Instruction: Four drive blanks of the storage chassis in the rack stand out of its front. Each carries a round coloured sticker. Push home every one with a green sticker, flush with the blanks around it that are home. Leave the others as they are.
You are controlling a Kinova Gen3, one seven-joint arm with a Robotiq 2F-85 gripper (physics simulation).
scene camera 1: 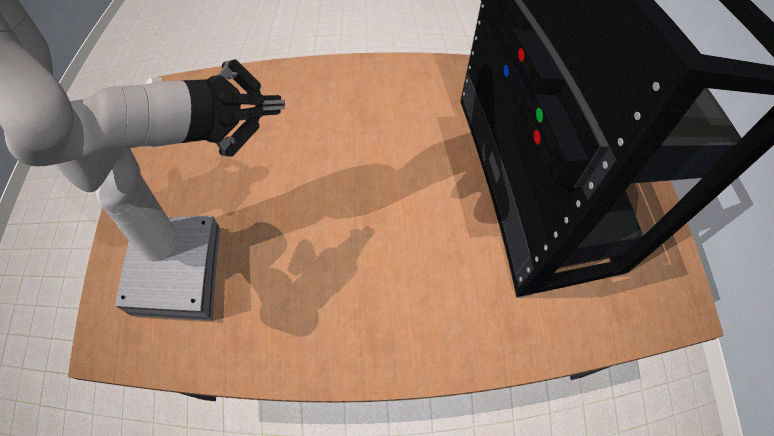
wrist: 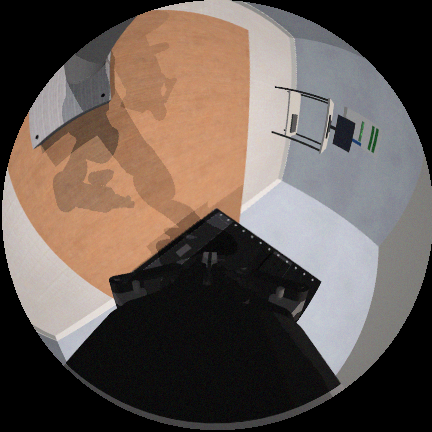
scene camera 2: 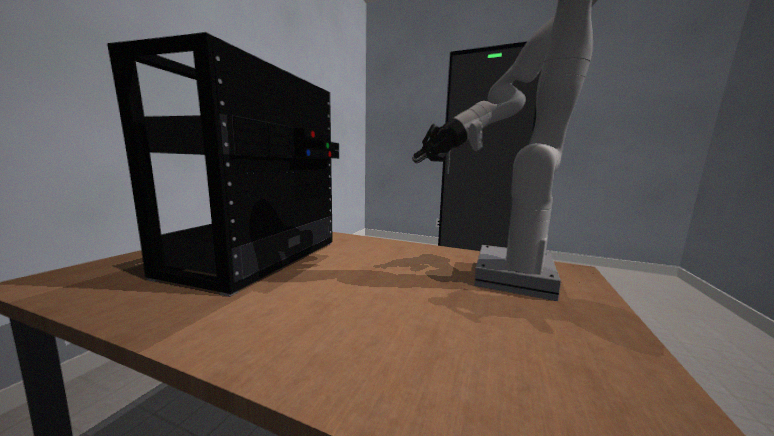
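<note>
The black rack [scene camera 1: 698,71] [scene camera 2: 217,178] [wrist: 250,239] holds the storage chassis [scene camera 1: 595,162] [scene camera 2: 259,138]. Its standing-out blanks carry one green sticker [scene camera 1: 539,114] [scene camera 2: 327,145], a blue sticker [scene camera 1: 505,70] [scene camera 2: 308,152], an upper red sticker [scene camera 1: 521,54] [scene camera 2: 312,134] and a lower red sticker [scene camera 1: 536,137] [scene camera 2: 329,153]. The blanks' dark edges are hard to tell apart. My gripper [scene camera 1: 280,103] [scene camera 2: 417,157] [wrist: 209,260] is shut and empty, well apart from the rack front and pointing toward it. In the wrist view the stickers do not show; the gripper covers part of the rack.
A lower panel with a grey handle [scene camera 1: 495,165] [scene camera 2: 294,241] sits in the rack below the chassis. The arm's metal base [scene camera 1: 162,287] [scene camera 2: 490,265] [wrist: 60,107] stands across the wooden table [scene camera 1: 406,335] [scene camera 2: 379,346] from the rack. A dark door [scene camera 2: 471,189] is behind the arm.
</note>
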